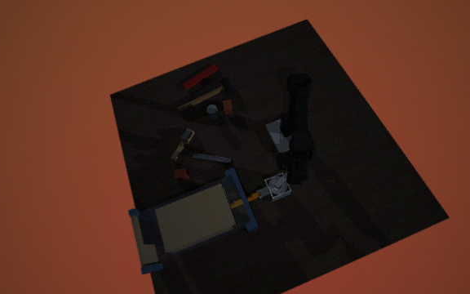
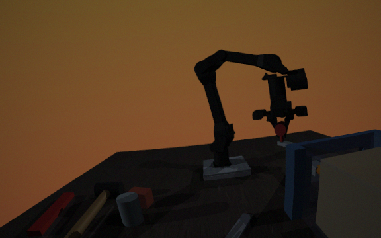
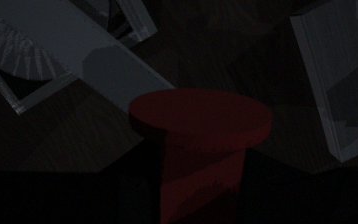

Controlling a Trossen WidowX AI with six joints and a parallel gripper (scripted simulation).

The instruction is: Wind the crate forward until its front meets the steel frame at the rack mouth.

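The blue steel frame lies 25 cm ahead of my gripper tip, 3 cm to the left of it and 1 cm below it. The rest, counted from my gripper tip: red knob (2 cm above); winch (8 cm below, 8 cm ahead, 3 cm to the left); winch handle (4 cm ahead, 1 cm to the left, 1 cm below).
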